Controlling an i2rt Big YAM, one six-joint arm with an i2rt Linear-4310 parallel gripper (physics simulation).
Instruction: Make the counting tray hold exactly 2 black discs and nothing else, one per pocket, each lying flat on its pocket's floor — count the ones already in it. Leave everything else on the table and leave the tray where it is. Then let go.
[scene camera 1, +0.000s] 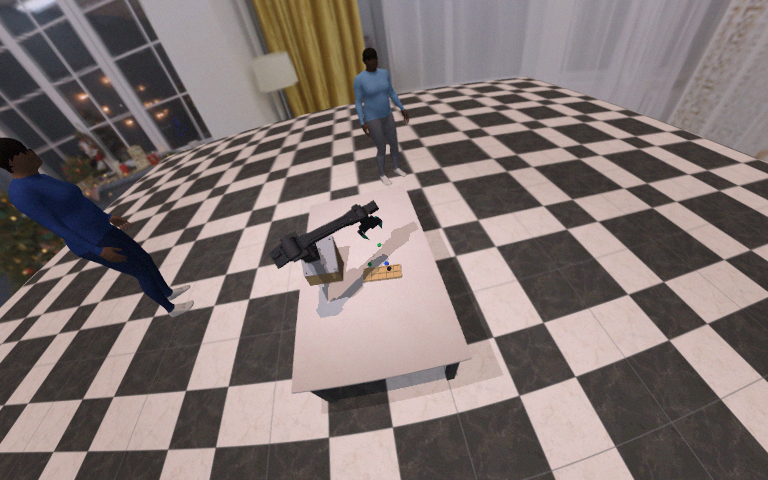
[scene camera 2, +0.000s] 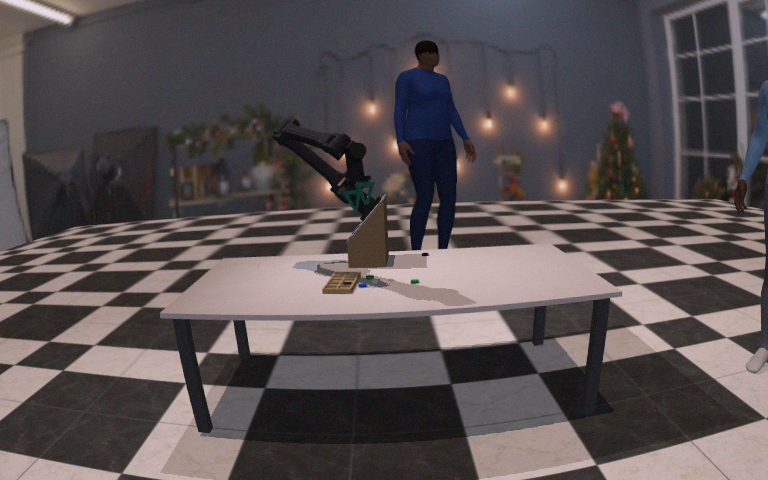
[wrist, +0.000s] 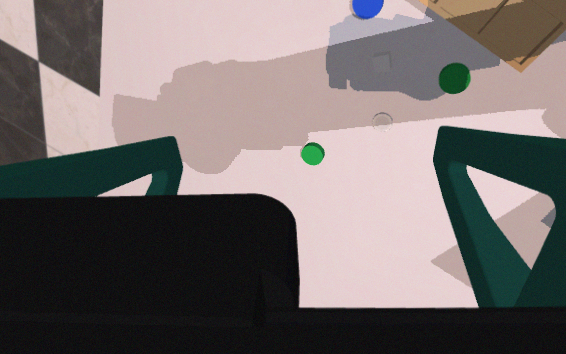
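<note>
The wooden counting tray (scene camera 1: 382, 279) (scene camera 2: 338, 291) (wrist: 520, 66) has small pockets; a black disc (scene camera 1: 389, 268) (scene camera 2: 347, 283) is in one of them. Whether that disc lies flat is too small to tell. Another black disc (scene camera 2: 425, 254) lies on the table's far side, right of the robot's base in scene camera 2; it does not show in scene camera 1 or the wrist view. My gripper (scene camera 1: 373, 230) (scene camera 2: 360, 195) (wrist: 303, 147) is open and empty, high above the table. In the wrist view the tray's corner is beyond the right finger, at the upper right.
A blue disc (scene camera 1: 386, 263) (scene camera 2: 362, 285) (wrist: 368, 5) and a dark green disc (scene camera 1: 369, 264) (scene camera 2: 369, 277) (wrist: 454, 78) lie near the tray. A brighter green disc (scene camera 1: 378, 245) (scene camera 2: 414, 281) (wrist: 313, 154) lies farther off. A pale disc (wrist: 382, 121) and pale block (wrist: 381, 61) lie nearby. The wedge-shaped base (scene camera 2: 368, 243) stands behind.
</note>
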